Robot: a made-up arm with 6 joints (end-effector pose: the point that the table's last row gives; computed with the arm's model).
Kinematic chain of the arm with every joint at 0, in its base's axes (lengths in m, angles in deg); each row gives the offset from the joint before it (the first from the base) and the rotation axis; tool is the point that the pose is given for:
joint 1: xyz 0 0 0.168 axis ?
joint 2: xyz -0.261 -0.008 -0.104 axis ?
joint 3: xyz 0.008 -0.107 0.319 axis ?
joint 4: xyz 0.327 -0.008 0 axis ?
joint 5: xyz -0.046 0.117 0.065 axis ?
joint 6: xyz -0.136 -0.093 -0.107 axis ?
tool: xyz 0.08 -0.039 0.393
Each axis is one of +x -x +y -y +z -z.
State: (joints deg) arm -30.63 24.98 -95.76 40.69 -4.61 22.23
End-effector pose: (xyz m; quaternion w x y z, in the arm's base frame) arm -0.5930 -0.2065 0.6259 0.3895 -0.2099 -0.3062 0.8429
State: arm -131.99 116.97 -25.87 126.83 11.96 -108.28
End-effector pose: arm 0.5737 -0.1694 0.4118 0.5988 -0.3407 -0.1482 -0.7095
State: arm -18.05 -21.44 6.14 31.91 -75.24 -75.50
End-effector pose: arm -0.1261 0.0004 0.3613 0.4168 -0.5160 -0.1792 0.7266
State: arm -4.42 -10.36 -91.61 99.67 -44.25 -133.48
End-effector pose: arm 0.0919 -0.0107 0.1372 0.4841 0.4731 0.7358 0.0194
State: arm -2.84 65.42 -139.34 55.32 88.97 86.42
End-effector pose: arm -0.3266 -0.2965 0.2545 0.3336 0.2801 -0.2812 0.8551
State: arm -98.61 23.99 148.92 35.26 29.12 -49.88
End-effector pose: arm 0.6680 -0.3686 0.3463 0.6369 -0.4721 0.4260 -0.4360
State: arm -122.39 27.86 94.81 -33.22 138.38 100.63
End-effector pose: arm 0.1582 0.0609 0.7148 0.2764 0.4002 -0.2252 -0.8442
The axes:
joint 1: -z
joint 2: -y
joint 3: -z
joint 4: -x
joint 5: -z
joint 6: +x

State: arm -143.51 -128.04 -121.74 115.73 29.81 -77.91
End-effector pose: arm 0.0501 -0.3587 0.1819 0.0232 0.1162 -0.4272 0.8964
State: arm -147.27 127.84 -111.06 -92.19 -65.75 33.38
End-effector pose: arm 0.1261 -0.6914 -0.0364 0.7038 0.4130 0.1313 -0.5629
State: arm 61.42 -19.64 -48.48 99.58 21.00 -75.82
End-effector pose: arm 0.0818 0.1467 -0.0904 0.1597 -0.9780 0.1011 -0.0880
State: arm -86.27 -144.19 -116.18 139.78 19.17 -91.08
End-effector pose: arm -0.3489 -0.3395 -0.0777 0.3529 -0.1694 -0.6164 0.6832
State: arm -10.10 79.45 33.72 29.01 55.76 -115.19
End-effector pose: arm -0.1363 -0.2532 0.5692 0.5408 -0.3157 0.2933 -0.7224
